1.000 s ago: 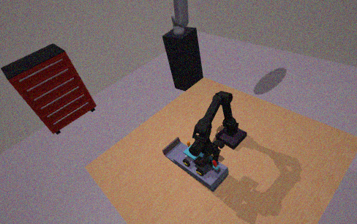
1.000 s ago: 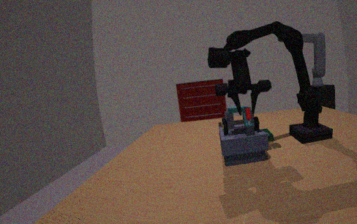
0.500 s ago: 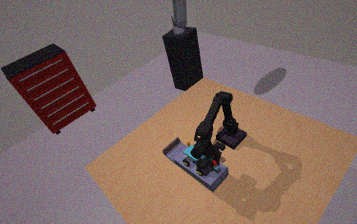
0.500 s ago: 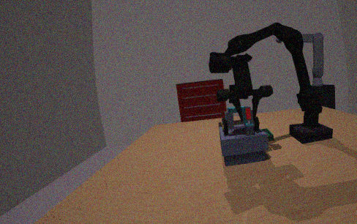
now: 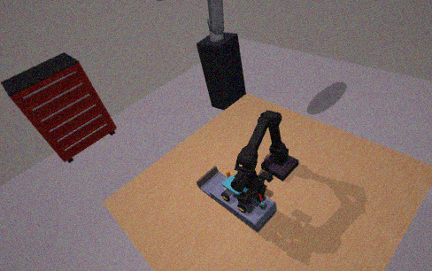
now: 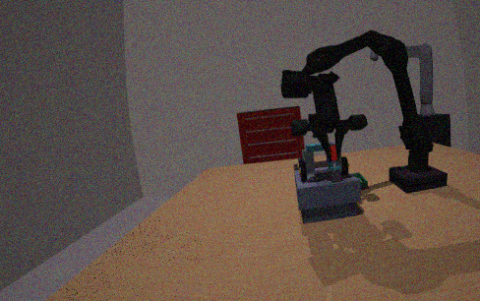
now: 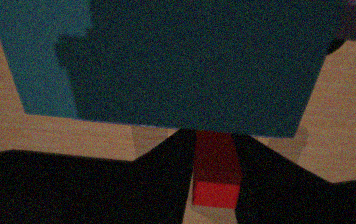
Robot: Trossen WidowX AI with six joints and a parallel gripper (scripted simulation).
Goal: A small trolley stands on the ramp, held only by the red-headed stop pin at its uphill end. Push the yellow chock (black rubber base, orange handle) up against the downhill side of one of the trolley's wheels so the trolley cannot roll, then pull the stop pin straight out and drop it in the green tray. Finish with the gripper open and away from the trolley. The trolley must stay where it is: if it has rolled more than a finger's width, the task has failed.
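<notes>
Right now the green tray is 200 mm to the right of my gripper tip, 140 mm below it and 140 mm behind it. The rest, counted from my gripper tip: grey ramp 120 mm to the right, 80 mm below; teal trolley 120 mm to the right, 20 mm below; red-headed stop pin right at my gripper tip.
</notes>
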